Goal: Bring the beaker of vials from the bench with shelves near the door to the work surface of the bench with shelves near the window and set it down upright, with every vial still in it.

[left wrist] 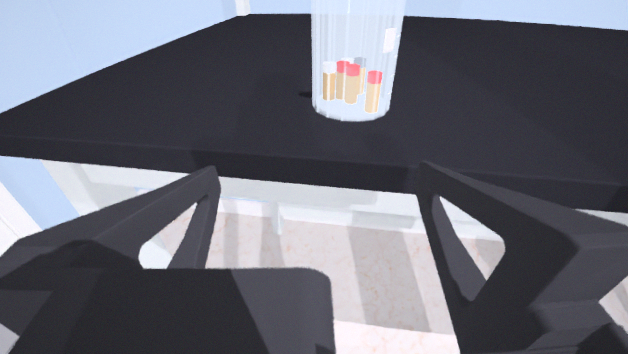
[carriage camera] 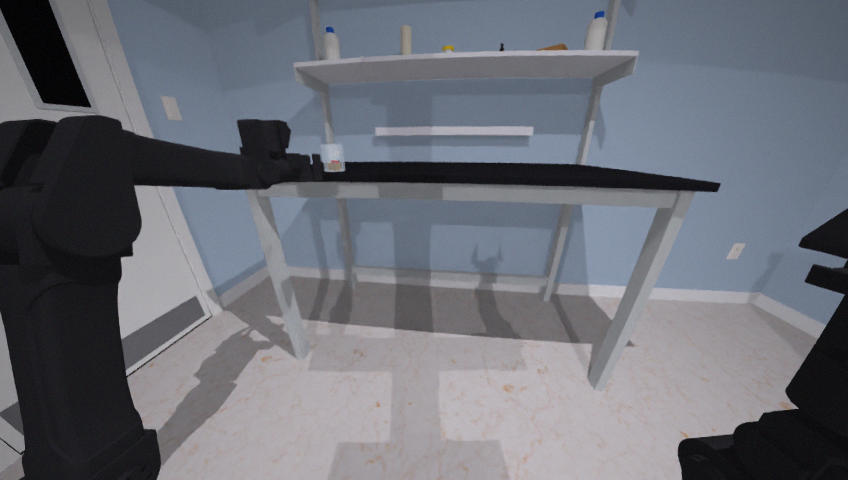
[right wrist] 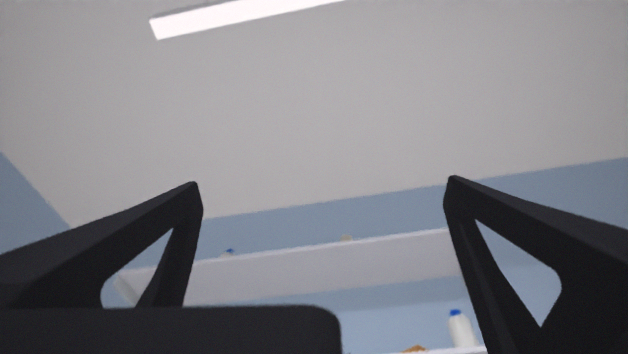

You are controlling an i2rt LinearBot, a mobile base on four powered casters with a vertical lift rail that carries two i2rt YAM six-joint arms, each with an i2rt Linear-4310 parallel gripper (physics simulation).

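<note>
The clear beaker point(carriage camera: 333, 158) point(left wrist: 354, 55) stands upright near the front left of the black bench top point(carriage camera: 476, 173) point(left wrist: 200, 120). Several vials point(carriage camera: 334, 165) point(left wrist: 351, 85) with red, white and grey caps stand inside it; its rim is cut off in the left wrist view. My left gripper point(carriage camera: 317, 167) point(left wrist: 317, 174) is open and empty. Its fingertips are at the front edge of the bench, short of the beaker, which appears beyond them, a little right of the middle of the gap. My right gripper point(right wrist: 322, 192) is open and empty, off to the right of the bench, pointing up.
A shelf point(carriage camera: 464, 68) above the bench holds white bottles point(carriage camera: 331, 46) point(carriage camera: 595, 32) with blue caps, a beige cylinder point(carriage camera: 405, 40) and other small items. A white rail point(carriage camera: 452, 131) is on the wall. Bench legs point(carriage camera: 279, 279) point(carriage camera: 639, 297) stand below, and a door point(carriage camera: 160, 285) is at the left.
</note>
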